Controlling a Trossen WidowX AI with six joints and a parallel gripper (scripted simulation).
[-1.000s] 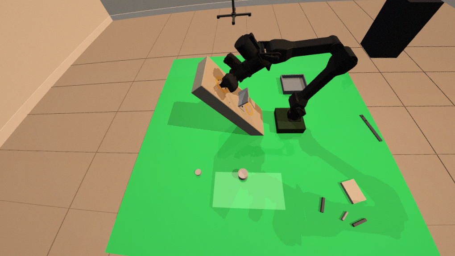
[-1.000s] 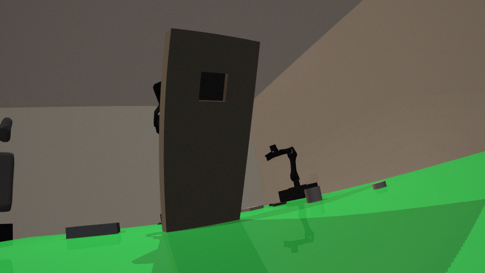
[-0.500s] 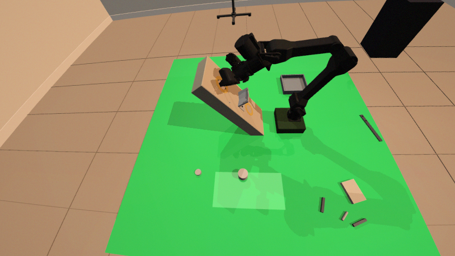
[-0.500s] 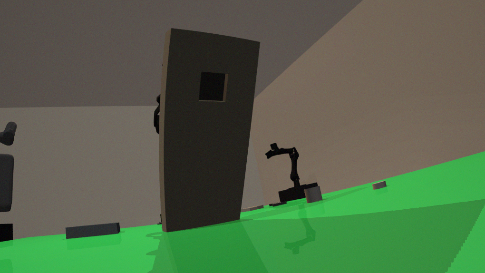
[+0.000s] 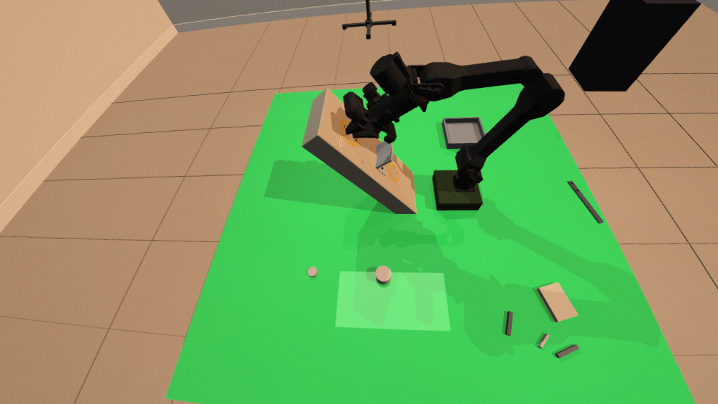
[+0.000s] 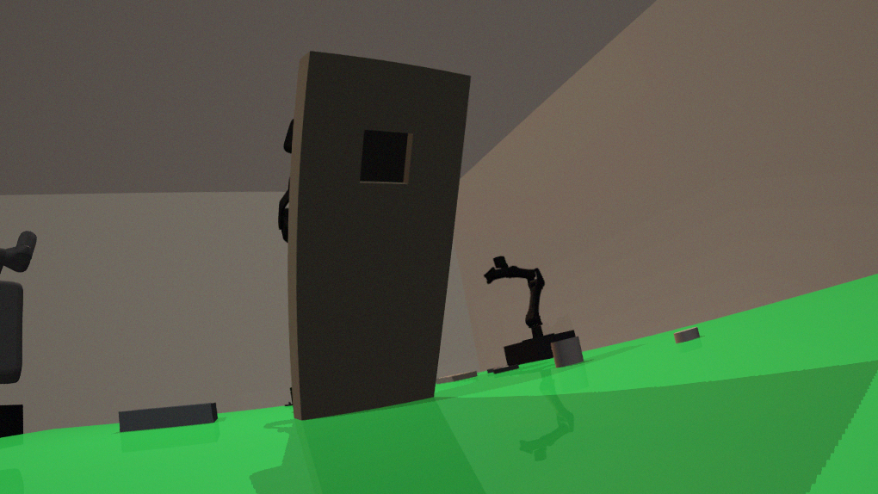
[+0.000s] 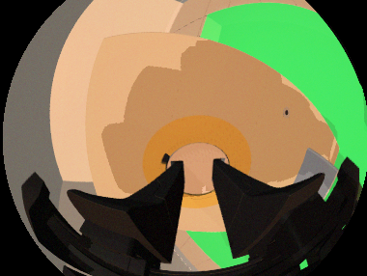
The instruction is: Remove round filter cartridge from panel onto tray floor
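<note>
My gripper tip is now 10 mm short of the round filter cartridge and 10 mm above it. From my gripper tip the other things lie so: grey tray: 420 mm behind, 290 mm to the right, 270 mm below; then grey flap: 90 mm below, 90 mm behind.
</note>
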